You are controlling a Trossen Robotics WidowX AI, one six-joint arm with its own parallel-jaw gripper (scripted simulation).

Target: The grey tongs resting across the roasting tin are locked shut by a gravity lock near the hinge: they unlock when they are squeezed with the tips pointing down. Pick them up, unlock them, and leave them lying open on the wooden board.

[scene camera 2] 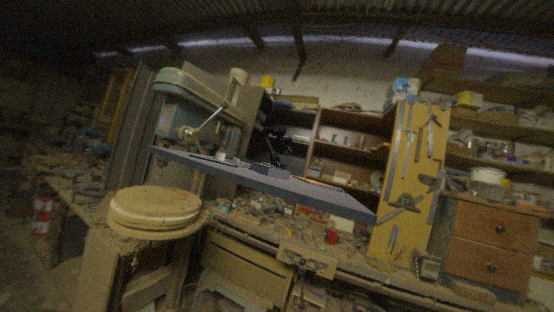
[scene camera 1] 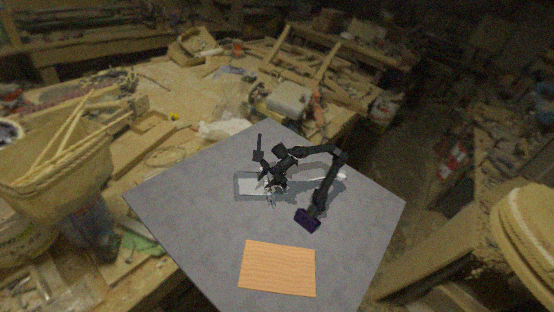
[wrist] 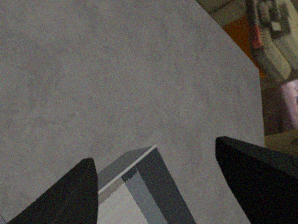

Labels:
A grey roasting tin [scene camera 1: 246, 187]: 145 cm from the lens. A wooden board [scene camera 1: 274, 268] is 120 cm from the lens. The marked spots on the wooden board and the grey roasting tin are 53 cm apart.

